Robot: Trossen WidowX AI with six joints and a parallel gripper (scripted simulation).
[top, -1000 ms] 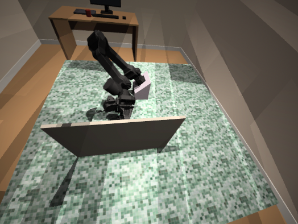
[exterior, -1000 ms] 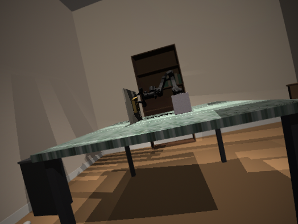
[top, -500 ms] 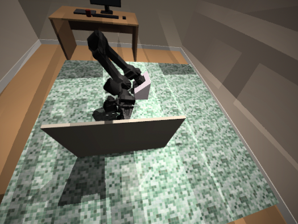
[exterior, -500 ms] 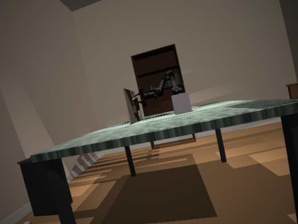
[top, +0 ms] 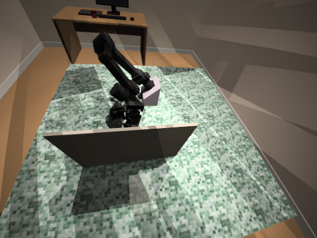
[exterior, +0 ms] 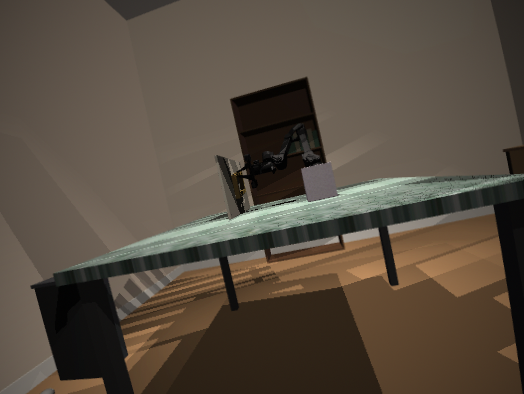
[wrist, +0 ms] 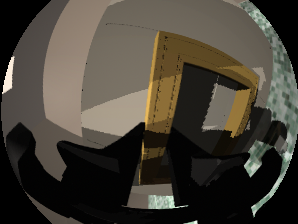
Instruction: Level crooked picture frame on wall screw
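My gripper tip is now 1 cm short of the gold picture frame, 1 cm to the left of it and 5 cm above it. From my gripper tip the other things lie so: grey wall panel (2 cm ahead, 1 cm to the right, 6 cm below).
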